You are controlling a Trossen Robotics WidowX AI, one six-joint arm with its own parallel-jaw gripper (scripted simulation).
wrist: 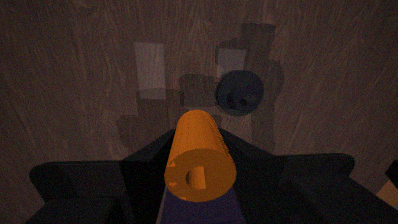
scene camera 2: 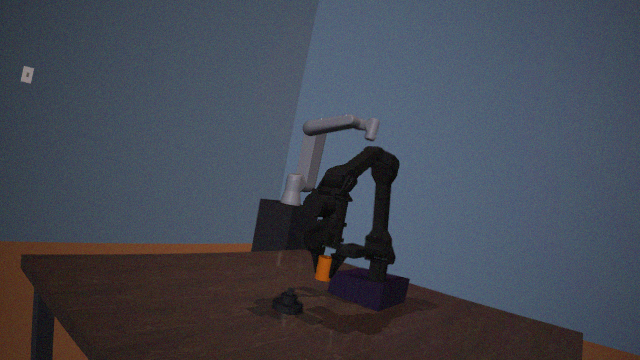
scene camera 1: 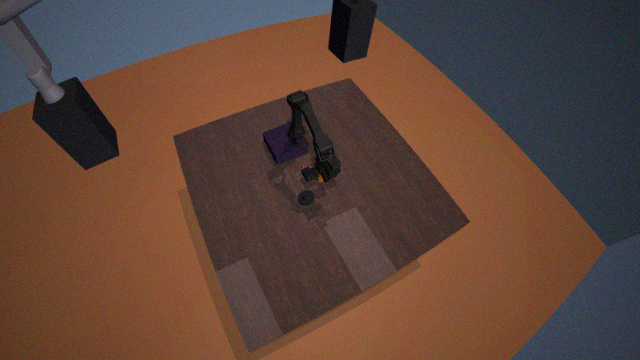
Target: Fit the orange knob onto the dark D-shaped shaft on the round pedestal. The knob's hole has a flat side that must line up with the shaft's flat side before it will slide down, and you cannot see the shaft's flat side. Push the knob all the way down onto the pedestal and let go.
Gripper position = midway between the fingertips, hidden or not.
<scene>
My gripper [scene camera 2: 323,275] carries an orange knob [wrist: 200,168]. Further things: a pedestal [wrist: 240,92].
My gripper also shows in the wrist view [wrist: 196,133].
</scene>
